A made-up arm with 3 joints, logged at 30 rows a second.
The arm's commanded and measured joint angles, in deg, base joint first. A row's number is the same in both.
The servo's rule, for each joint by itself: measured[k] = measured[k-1] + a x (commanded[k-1-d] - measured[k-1]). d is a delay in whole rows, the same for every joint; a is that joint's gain. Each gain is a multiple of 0.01, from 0.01 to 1. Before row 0 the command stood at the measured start. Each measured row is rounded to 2 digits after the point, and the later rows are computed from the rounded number. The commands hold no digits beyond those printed.
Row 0, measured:
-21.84, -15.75, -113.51
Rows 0 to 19, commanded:
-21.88, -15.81, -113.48
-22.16, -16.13, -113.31
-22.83, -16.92, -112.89
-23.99, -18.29, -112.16
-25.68, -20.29, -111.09
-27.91, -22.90, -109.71
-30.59, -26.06, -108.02
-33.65, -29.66, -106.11
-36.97, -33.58, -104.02
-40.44, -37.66, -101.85
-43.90, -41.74, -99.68
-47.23, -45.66, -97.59
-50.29, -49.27, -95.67
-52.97, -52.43, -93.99
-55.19, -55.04, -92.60
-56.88, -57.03, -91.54
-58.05, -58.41, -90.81
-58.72, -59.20, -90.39
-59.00, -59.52, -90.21
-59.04, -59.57, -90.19
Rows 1 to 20, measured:
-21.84, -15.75, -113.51
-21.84, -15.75, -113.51
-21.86, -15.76, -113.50
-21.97, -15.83, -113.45
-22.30, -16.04, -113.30
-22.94, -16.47, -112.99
-23.98, -17.20, -112.48
-25.47, -18.28, -111.73
-27.42, -19.76, -110.73
-29.79, -21.64, -109.48
-32.52, -23.91, -108.01
-35.53, -26.52, -106.35
-38.71, -29.41, -104.55
-41.95, -32.50, -102.67
-45.12, -35.69, -100.78
-48.10, -38.87, -98.95
-50.79, -41.94, -97.24
-53.10, -44.81, -95.70
-54.98, -47.39, -94.38
-56.40, -49.63, -93.30
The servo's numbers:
d 2
a 0.38 0.19 0.27

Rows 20 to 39, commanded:
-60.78, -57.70, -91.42
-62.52, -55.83, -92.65
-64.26, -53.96, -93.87
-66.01, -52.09, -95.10
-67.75, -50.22, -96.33
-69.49, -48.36, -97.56
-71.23, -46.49, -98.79
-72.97, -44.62, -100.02
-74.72, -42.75, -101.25
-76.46, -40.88, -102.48
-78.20, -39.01, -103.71
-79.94, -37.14, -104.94
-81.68, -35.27, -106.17
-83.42, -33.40, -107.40
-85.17, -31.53, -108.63
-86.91, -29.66, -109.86
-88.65, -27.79, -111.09
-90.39, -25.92, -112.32
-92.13, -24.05, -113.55
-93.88, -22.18, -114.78
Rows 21 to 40, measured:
-57.39, -51.51, -92.47
-58.02, -53.04, -91.85
-59.07, -53.93, -91.73
-60.38, -54.29, -91.98
-61.85, -54.23, -92.49
-63.43, -53.82, -93.19
-65.07, -53.14, -94.04
-66.75, -52.23, -94.99
-68.45, -51.14, -96.02
-70.17, -49.90, -97.10
-71.90, -48.54, -98.22
-73.63, -47.08, -99.37
-75.37, -45.55, -100.54
-77.11, -43.95, -101.73
-78.85, -42.30, -102.93
-80.59, -40.61, -104.14
-82.33, -38.88, -105.35
-84.07, -37.13, -106.57
-85.81, -35.36, -107.79
-87.55, -33.57, -109.01

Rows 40 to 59, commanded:
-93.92, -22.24, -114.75
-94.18, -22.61, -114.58
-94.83, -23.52, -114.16
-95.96, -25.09, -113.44
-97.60, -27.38, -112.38
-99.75, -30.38, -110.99
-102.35, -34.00, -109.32
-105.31, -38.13, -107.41
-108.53, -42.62, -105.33
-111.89, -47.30, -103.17
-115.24, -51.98, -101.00
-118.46, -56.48, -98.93
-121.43, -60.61, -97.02
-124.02, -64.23, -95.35
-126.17, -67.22, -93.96
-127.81, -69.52, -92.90
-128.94, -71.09, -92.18
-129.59, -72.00, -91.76
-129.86, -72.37, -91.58
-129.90, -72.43, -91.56
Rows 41 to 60, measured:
-89.29, -31.76, -110.24
-91.03, -29.94, -111.47
-92.13, -28.48, -112.36
-92.91, -27.36, -112.96
-93.64, -26.63, -113.28
-94.52, -26.34, -113.32
-95.69, -26.54, -113.07
-97.23, -27.27, -112.51
-99.18, -28.55, -111.65
-101.51, -30.37, -110.51
-104.18, -32.70, -109.11
-107.11, -35.47, -107.51
-110.20, -38.61, -105.75
-113.34, -42.01, -103.91
-116.41, -45.54, -102.05
-119.30, -49.09, -100.24
-121.91, -52.53, -98.54
-124.15, -55.76, -97.02
-125.97, -58.67, -95.71
-127.35, -61.20, -94.64

